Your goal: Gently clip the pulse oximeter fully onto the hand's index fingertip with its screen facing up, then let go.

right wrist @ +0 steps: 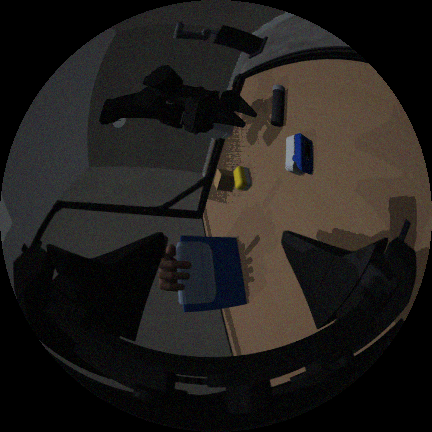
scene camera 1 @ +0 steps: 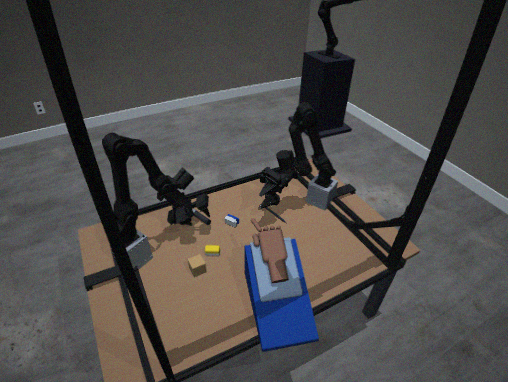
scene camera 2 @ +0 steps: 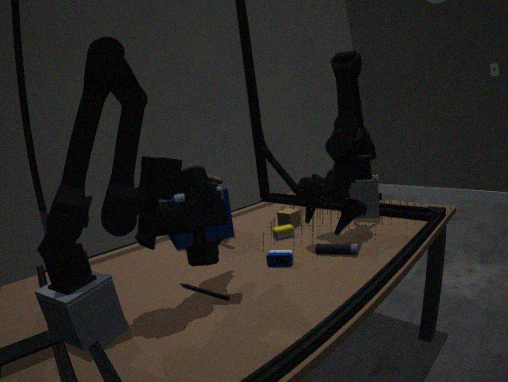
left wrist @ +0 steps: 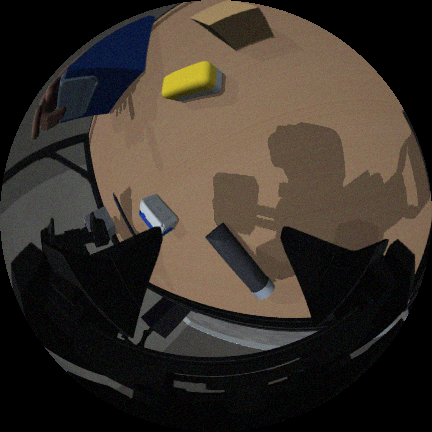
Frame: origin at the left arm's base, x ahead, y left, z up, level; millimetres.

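Seen in the pictures: left gripper, fingertip midpoint: (right wrist: 250,119) (scene camera 1: 200,220) (scene camera 2: 321,229) (left wrist: 223,232); right gripper, fingertip midpoint: (right wrist: 224,238) (scene camera 1: 260,201) (left wrist: 71,216); left arm's base, origin of the base link: (scene camera 1: 127,238) (scene camera 2: 362,178); right arm's base, origin of the base link: (scene camera 1: 323,182) (scene camera 2: 72,283).
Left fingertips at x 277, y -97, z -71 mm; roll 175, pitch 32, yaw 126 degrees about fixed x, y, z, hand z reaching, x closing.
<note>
Offsets run from my left fingertips to a thing's middle. "*": to the spot under its first point.
The pulse oximeter {103 mm ahead, 80 mm right, 33 mm down} (scene camera 1: 231,220) (scene camera 2: 279,258) (left wrist: 159,212) (right wrist: 300,154), a small white and blue block, lies on the table. Its blue side with a dark window faces sideways, toward scene camera 2. The brown hand {* 41 mm back, 366 mm right, 130 mm up} (scene camera 1: 272,245) (left wrist: 50,107) (right wrist: 171,272) rests on a padded blue wedge; its index finger (scene camera 1: 256,225) sticks out with nothing on it. My left gripper (scene camera 2: 323,226) (left wrist: 223,232) (right wrist: 250,119) is open and empty above the dark cylinder, beside the oximeter. My right gripper (right wrist: 224,238) is open and empty, above the table beyond the hand in scene camera 1.
A dark cylinder {43 mm ahead, 43 mm left, 36 mm down} (scene camera 2: 336,249) (left wrist: 240,262) (right wrist: 278,106) lies below the left fingers. A yellow and grey block {71 mm back, 122 mm right, 32 mm down} (scene camera 1: 212,250) (left wrist: 190,81) and a wooden block {166 mm back, 130 mm right, 24 mm down} (scene camera 1: 197,265) (scene camera 2: 288,217) are nearby. A dark pen {255 mm ahead, 200 mm right, 44 mm down} (scene camera 1: 274,214) (scene camera 2: 205,291) lies near the right gripper. The blue wedge {* 186 mm back, 524 mm right, 5 mm down} (scene camera 1: 287,325) overhangs the table edge.
</note>
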